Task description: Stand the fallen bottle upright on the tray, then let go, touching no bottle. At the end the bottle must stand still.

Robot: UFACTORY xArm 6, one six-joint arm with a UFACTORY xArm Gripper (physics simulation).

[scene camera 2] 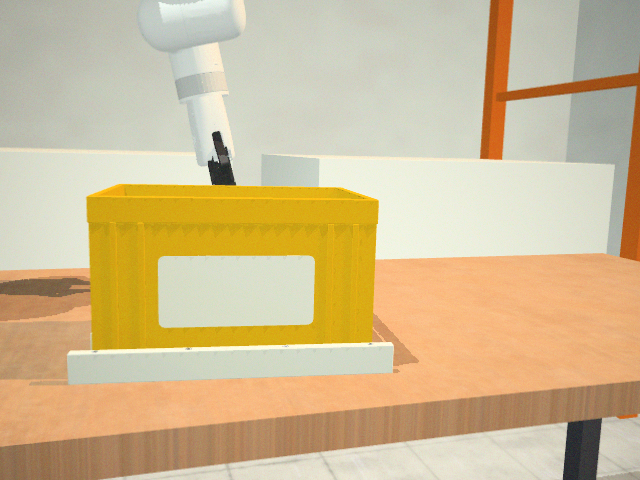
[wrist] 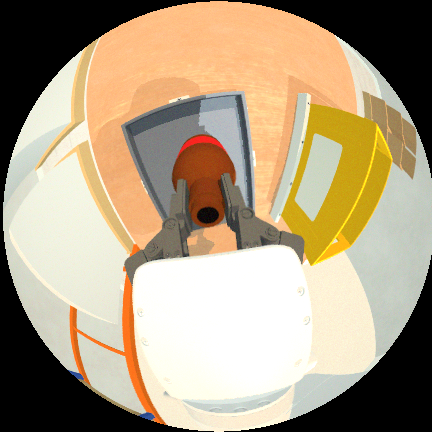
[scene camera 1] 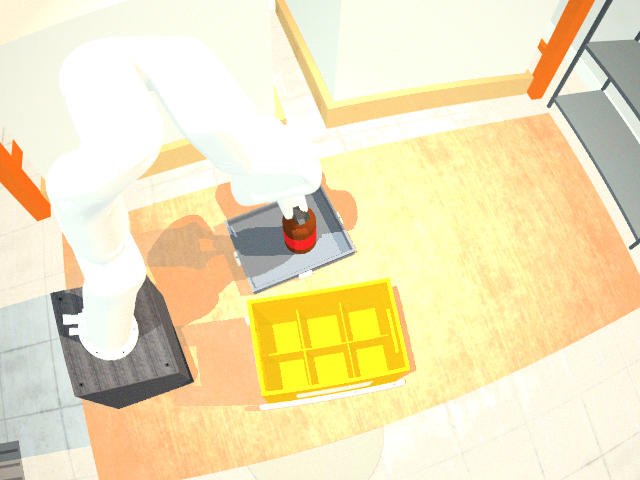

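Brown bottle: visible in scene camera 1 and in the wrist view. On the brown bottle, [wrist: 201, 159] and [scene camera 1: 311, 212] are the same spot.
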